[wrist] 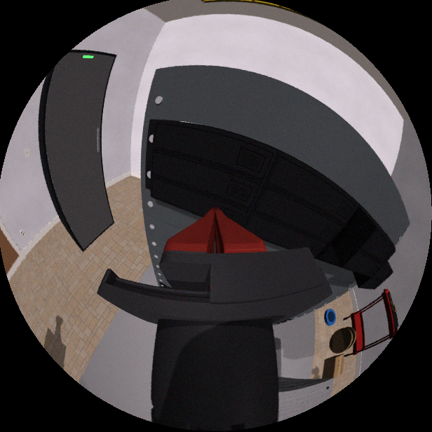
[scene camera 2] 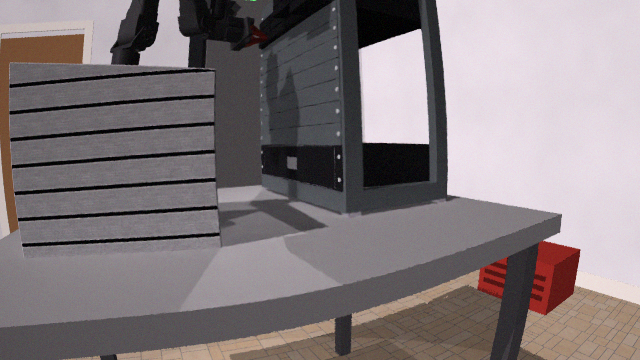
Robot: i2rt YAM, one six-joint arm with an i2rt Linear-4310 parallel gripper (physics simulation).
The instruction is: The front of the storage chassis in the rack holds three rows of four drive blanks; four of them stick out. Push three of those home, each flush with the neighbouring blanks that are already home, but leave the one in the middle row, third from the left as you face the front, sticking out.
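Note:
A rack is visible to me. My gripper is visible too, including in the wrist view.

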